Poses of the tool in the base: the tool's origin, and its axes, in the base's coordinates. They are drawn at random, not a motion.
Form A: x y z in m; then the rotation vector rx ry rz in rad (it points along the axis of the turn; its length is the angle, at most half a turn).
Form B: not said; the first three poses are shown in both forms.
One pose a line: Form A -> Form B
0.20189, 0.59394, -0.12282, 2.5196, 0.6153, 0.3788 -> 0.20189, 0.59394, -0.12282, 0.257, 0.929, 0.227, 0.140
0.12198, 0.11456, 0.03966, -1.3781, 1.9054, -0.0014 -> 0.12198, 0.11456, 0.03966, 0.385, -0.541, 0.748, -0.001
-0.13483, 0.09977, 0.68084, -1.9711, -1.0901, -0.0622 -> -0.13483, 0.09977, 0.68084, 0.430, -0.790, -0.437, -0.025
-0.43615, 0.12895, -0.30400, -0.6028, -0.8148, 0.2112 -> -0.43615, 0.12895, -0.30400, 0.869, -0.288, -0.389, 0.101
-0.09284, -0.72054, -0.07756, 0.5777, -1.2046, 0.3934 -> -0.09284, -0.72054, -0.07756, 0.767, 0.266, -0.555, 0.181
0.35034, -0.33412, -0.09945, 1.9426, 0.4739, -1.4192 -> 0.35034, -0.33412, -0.09945, 0.338, 0.746, 0.182, -0.545
